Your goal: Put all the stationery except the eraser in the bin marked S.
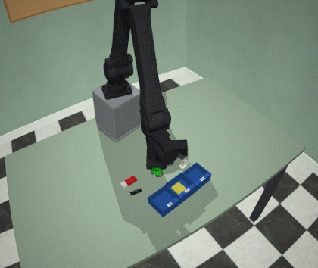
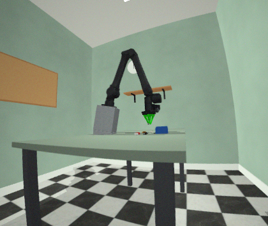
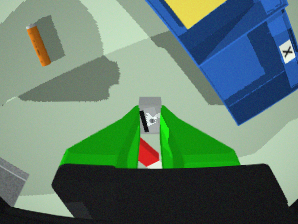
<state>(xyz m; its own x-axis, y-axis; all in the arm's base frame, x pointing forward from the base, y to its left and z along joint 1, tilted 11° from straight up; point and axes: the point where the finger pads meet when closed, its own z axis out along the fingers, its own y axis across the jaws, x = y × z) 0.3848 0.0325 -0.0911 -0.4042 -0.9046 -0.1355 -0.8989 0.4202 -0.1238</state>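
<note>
My gripper is now 7 cm short of the blue bin row, 6 cm to the right of it and 5 cm above it. Also, from my hand: orange pen-like item (9 cm behind, 8 cm to the left, 7 cm below); then yellow pad (7 cm ahead, 6 cm to the left, 6 cm below); then black item (1 cm ahead, 9 cm to the right, 7 cm below).
</note>
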